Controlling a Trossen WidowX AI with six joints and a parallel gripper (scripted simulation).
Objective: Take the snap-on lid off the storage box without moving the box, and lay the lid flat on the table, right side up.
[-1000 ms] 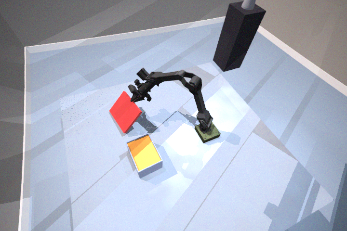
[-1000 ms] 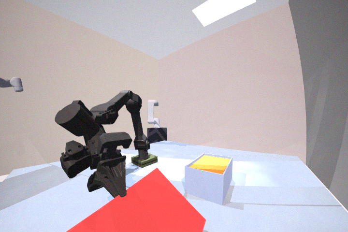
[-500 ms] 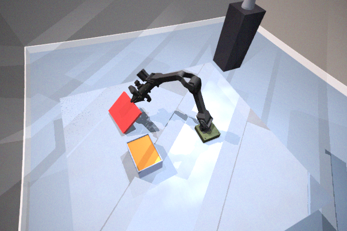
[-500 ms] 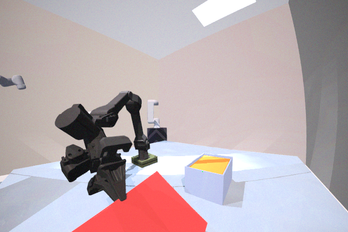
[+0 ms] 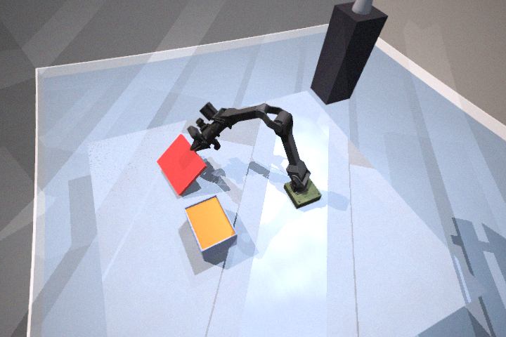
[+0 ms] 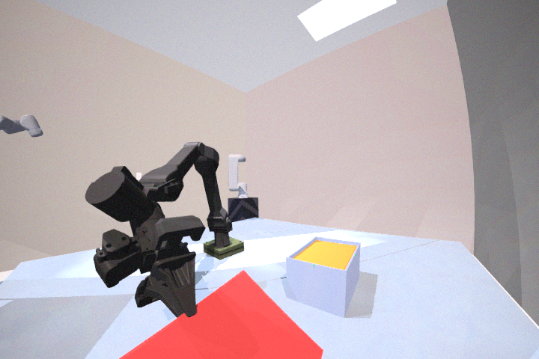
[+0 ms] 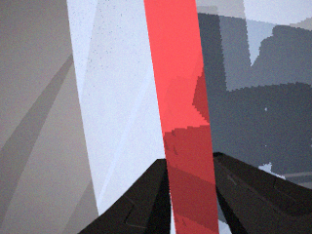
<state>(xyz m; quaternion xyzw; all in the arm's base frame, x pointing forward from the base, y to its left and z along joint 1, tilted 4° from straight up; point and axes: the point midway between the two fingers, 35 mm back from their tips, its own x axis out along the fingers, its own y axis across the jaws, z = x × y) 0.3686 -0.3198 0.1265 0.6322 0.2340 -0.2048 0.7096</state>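
Right now the red lid is 70 mm ahead of my gripper tip, 50 mm below it and 20 mm to the left of it. Also, from my gripper tip: box (360 mm to the left, 60 mm below, 40 mm ahead).
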